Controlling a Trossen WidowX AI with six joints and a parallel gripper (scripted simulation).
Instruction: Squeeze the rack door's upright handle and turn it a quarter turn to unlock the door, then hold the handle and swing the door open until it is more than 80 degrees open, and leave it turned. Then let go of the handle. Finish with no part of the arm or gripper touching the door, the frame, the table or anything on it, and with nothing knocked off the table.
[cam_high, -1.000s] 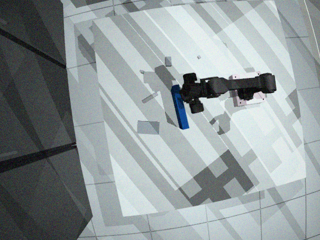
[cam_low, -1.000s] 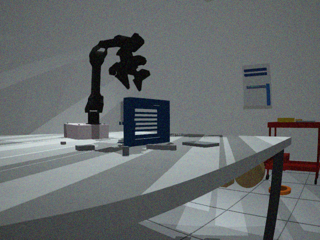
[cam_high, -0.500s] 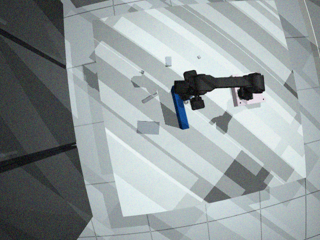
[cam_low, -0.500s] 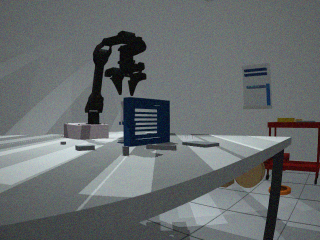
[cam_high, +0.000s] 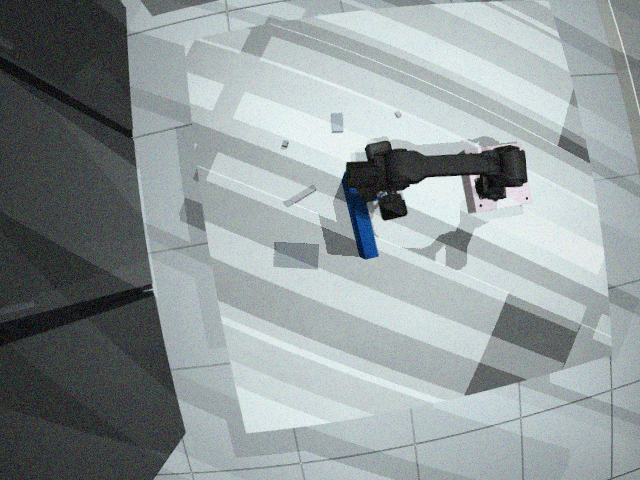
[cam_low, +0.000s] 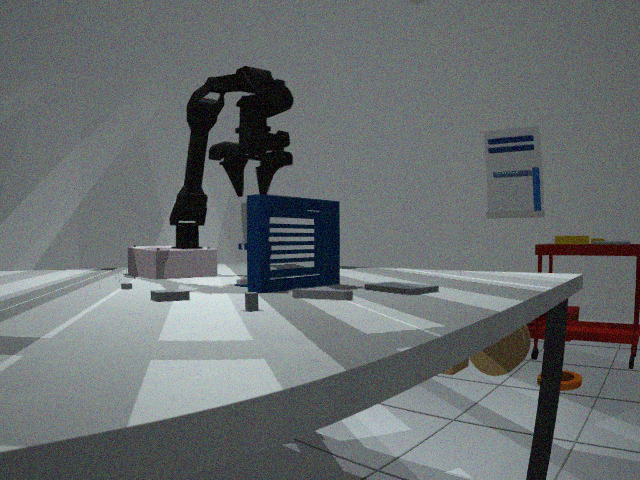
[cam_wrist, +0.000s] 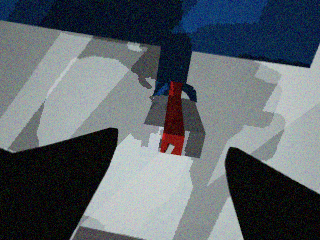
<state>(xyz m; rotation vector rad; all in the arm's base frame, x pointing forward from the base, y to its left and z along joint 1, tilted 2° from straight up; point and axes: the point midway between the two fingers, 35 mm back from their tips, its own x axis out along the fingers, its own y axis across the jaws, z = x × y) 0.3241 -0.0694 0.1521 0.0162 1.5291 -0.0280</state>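
Now: the upright handle 8 cm below my gripper tip and 1 cm behind it. Round my gripper tip: flat slab: 27 cm ahead, 17 cm below, 12 cm to the left.
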